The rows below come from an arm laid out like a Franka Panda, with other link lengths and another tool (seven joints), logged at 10 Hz.
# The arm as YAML. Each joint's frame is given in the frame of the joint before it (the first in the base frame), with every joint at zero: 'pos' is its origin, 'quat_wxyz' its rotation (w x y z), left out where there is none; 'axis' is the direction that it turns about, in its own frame. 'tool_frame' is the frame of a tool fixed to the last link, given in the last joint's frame.
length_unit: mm
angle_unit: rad
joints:
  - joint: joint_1
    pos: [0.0, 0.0, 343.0]
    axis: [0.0, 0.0, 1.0]
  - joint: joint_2
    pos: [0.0, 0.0, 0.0]
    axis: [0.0, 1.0, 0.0]
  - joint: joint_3
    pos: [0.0, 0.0, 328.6]
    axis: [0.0, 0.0, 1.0]
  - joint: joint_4
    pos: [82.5, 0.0, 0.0]
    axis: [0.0, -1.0, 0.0]
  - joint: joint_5
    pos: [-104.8, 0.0, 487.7]
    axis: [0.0, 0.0, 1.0]
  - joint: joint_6
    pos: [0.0, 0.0, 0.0]
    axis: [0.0, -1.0, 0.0]
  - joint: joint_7
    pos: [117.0, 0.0, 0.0]
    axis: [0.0, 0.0, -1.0]
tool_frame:
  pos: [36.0, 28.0, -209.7]
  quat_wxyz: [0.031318, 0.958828, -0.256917, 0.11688]
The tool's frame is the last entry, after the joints.
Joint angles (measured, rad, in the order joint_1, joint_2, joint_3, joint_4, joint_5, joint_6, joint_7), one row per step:
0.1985 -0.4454 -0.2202 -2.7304 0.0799 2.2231 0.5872
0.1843 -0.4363 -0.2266 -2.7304 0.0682 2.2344 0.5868
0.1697 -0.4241 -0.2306 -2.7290 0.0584 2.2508 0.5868
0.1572 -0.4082 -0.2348 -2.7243 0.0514 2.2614 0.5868
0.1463 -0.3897 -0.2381 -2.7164 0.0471 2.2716 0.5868
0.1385 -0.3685 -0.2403 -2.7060 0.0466 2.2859 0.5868
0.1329 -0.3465 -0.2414 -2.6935 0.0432 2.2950 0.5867
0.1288 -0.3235 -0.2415 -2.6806 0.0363 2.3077 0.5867
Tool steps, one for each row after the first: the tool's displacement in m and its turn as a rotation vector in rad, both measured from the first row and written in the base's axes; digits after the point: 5 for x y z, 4 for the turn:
0.00146 -0.01139 -0.00340 -0.0084 -0.0024 -0.0135
0.00404 -0.02227 -0.00673 -0.0174 -0.0081 -0.0276
0.00618 -0.03214 -0.01091 -0.0247 -0.0074 -0.0411
0.00925 -0.04101 -0.01463 -0.0310 -0.0069 -0.0540
0.01398 -0.04811 -0.01774 -0.0359 -0.0102 -0.0662
0.01847 -0.05375 -0.02093 -0.0432 -0.0098 -0.0724
0.02376 -0.05853 -0.02400 -0.0538 -0.0126 -0.0741

